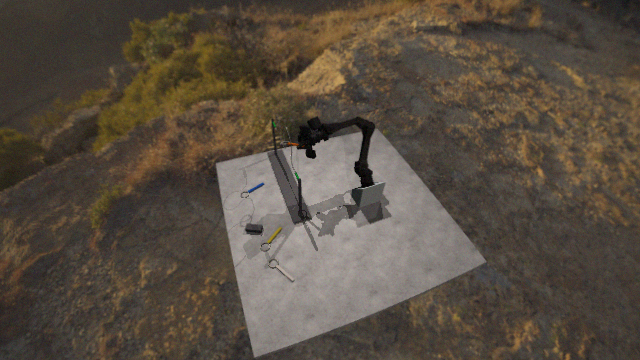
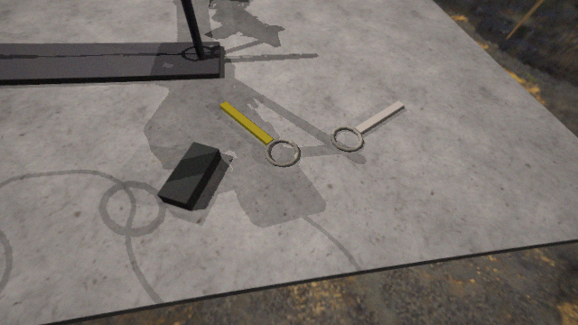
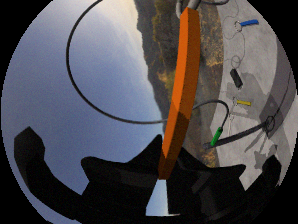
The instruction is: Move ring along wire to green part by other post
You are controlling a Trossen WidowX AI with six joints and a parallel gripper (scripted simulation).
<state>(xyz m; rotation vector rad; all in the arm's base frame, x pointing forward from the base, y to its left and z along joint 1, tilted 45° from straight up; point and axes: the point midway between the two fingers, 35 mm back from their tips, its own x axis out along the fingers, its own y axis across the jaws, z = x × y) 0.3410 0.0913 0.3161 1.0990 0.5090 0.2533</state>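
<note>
The orange-handled ring is 90 mm to the right of my gripper tip, 30 mm below it and 20 mm ahead of it. Also, from my gripper tip: black block 380 mm below, 310 mm ahead, 150 mm to the left; then blue-handled ring 390 mm below, 280 mm ahead, 150 mm to the right; then yellow-handled ring 390 mm below, 250 mm to the left, 240 mm ahead.
</note>
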